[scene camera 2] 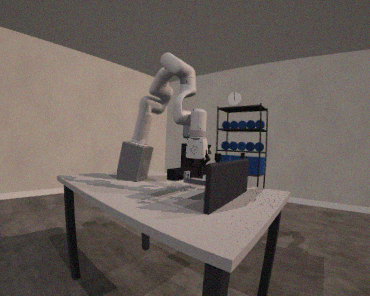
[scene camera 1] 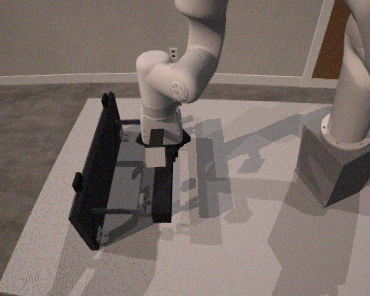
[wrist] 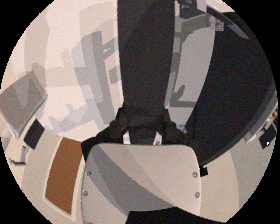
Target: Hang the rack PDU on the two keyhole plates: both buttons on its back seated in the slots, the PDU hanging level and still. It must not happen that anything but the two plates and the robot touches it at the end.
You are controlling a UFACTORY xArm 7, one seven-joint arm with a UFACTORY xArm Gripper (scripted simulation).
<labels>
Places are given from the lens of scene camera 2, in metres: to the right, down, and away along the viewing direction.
back panel (scene camera 2: 223,183): 0.15, 0.14, 0.71
</labels>
